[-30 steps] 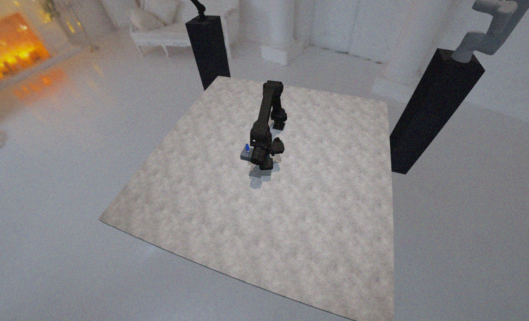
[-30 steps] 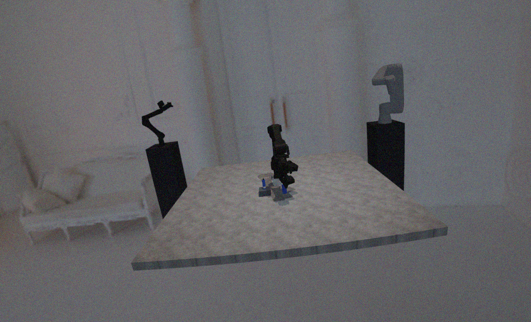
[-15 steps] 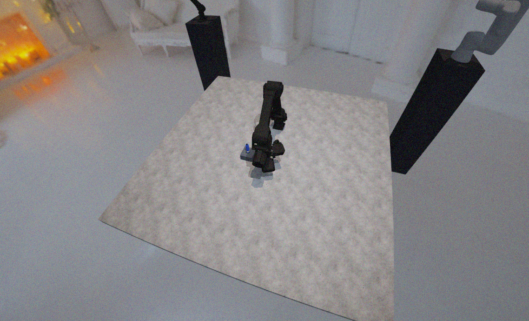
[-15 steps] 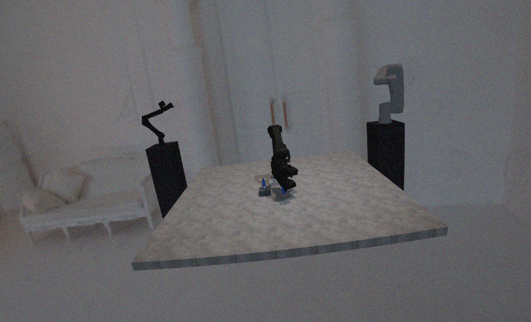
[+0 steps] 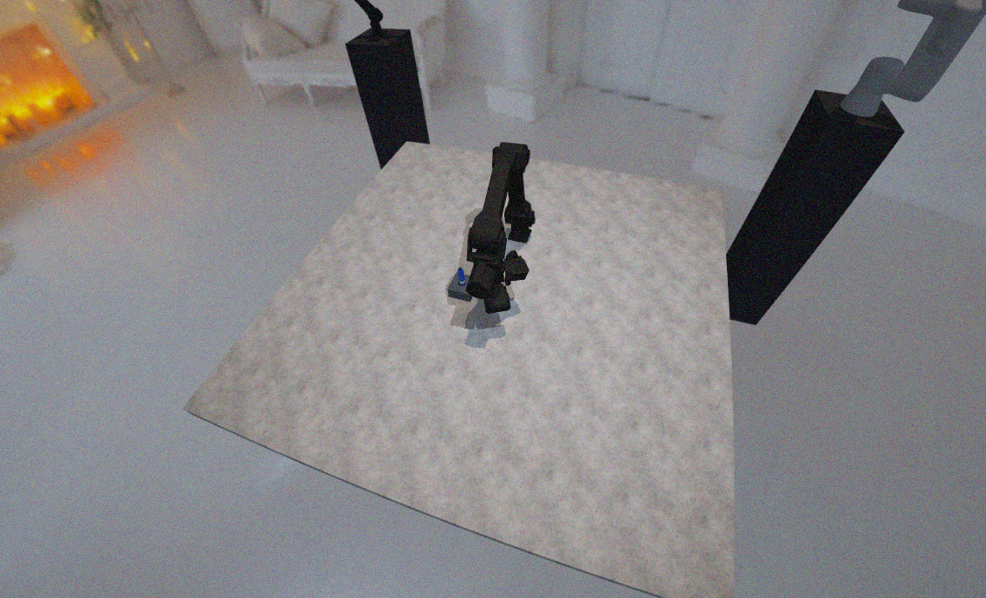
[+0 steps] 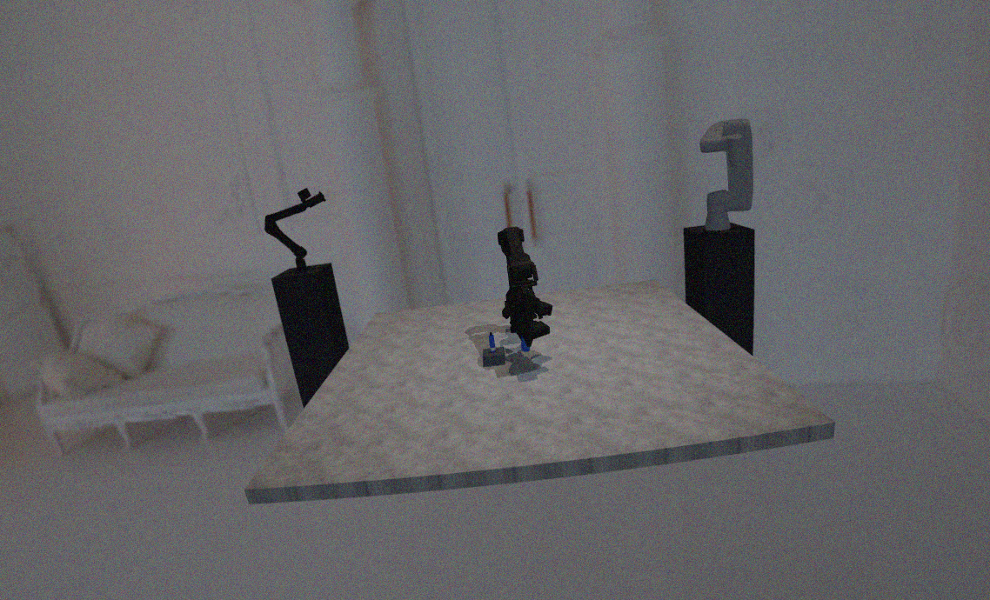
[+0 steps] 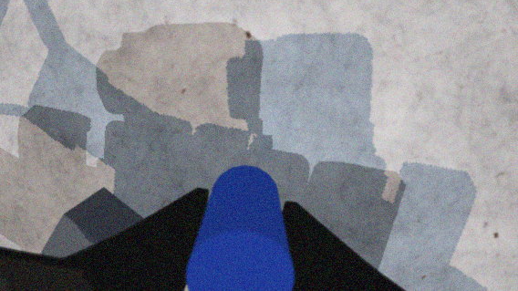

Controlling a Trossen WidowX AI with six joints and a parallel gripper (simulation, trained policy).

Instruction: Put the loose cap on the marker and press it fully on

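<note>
Now: gripper tip 3 cm past the blue marker, 11 cm to the left of it and 2 cm below it. The rest, counted from my gripper tip: blue cap 1 cm above; then grey holder block 3 cm behind, 11 cm to the right, 4 cm below.
</note>
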